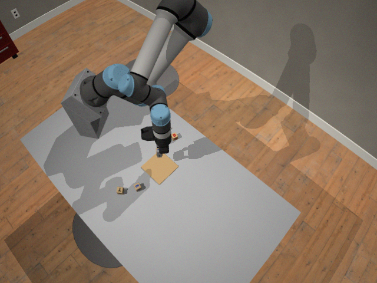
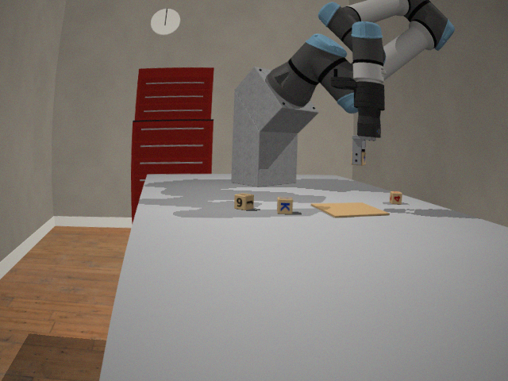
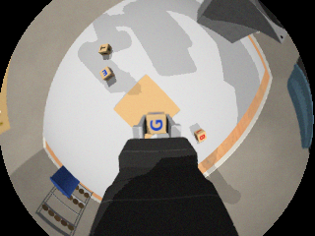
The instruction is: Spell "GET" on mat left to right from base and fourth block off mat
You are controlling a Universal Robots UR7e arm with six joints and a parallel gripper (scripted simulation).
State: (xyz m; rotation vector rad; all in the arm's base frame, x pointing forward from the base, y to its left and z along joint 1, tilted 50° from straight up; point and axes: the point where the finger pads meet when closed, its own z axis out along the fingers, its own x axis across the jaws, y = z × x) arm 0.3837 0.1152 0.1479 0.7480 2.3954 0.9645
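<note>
Right now the tan mat is 20 mm ahead of my hand, 20 mm to the right of it and 120 mm below it. Also, from my hand: E block (80 mm ahead, 160 mm to the right, 100 mm below).
</note>
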